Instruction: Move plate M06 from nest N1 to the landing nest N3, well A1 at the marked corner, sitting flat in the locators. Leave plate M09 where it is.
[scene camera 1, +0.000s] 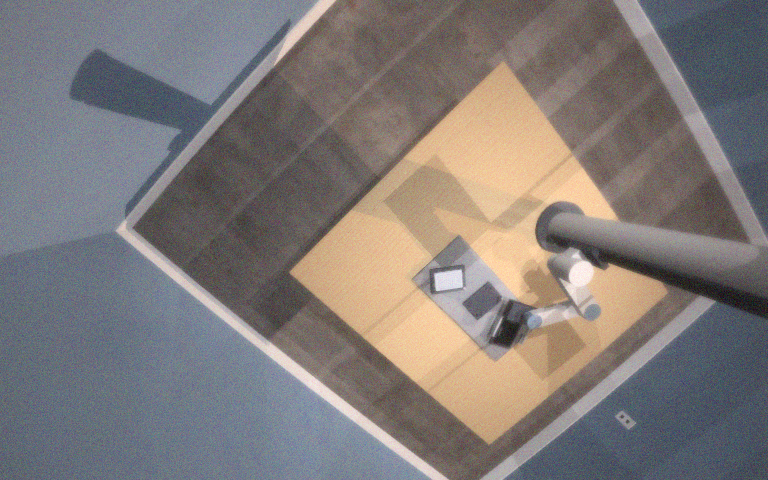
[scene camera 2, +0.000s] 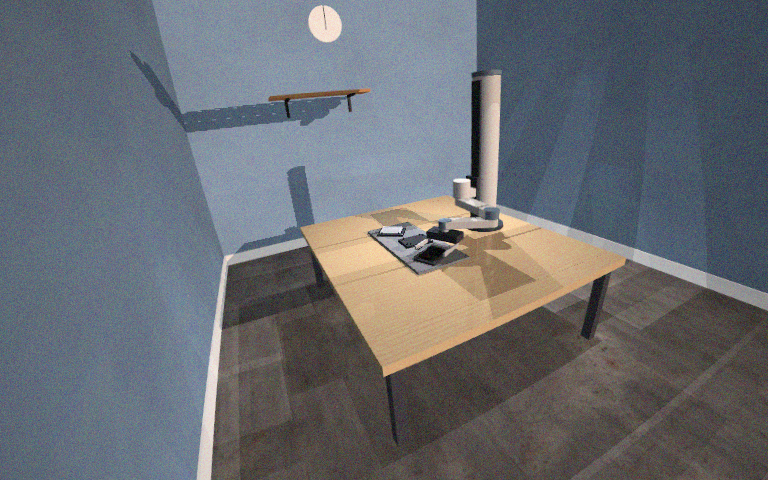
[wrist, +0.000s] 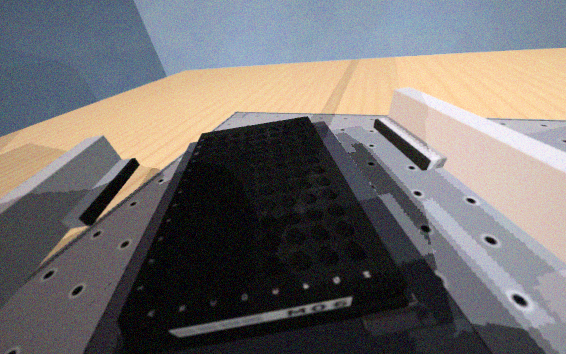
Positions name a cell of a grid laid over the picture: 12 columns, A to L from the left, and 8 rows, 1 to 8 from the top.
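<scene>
Scene camera 1 shows a dark nest (scene camera 1: H6). The wrist view shows the gripper (wrist: F3) and a black plate (wrist: F6).
</scene>
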